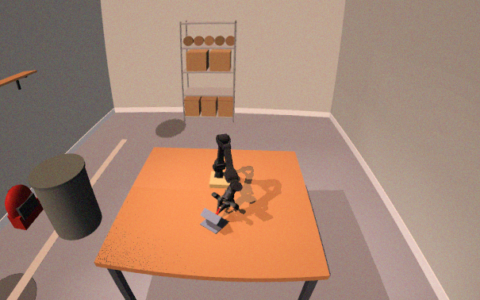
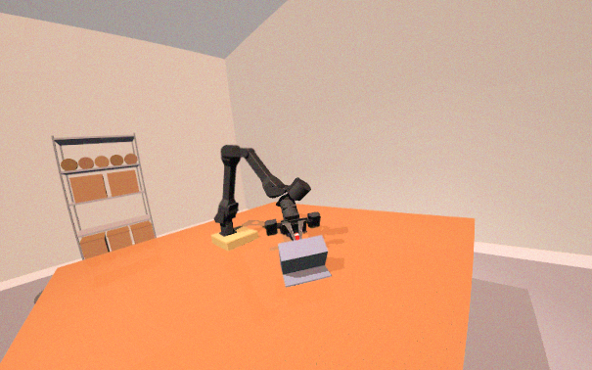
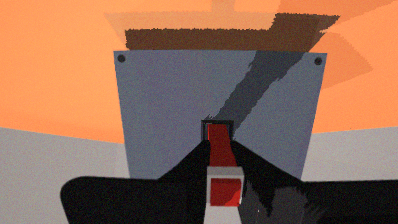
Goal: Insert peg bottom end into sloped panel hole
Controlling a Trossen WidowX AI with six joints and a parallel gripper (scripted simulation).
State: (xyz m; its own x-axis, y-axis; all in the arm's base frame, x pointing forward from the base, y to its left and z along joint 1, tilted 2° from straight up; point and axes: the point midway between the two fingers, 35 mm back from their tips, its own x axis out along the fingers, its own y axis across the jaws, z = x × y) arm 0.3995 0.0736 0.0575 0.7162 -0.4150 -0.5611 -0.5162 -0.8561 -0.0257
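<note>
The panel lies 30 mm ahead of my gripper tip, 20 mm to the right of it and 20 mm below it. From my gripper tip the other things lie so: peg (10 mm behind, 10 mm to the left, 10 mm above).
</note>
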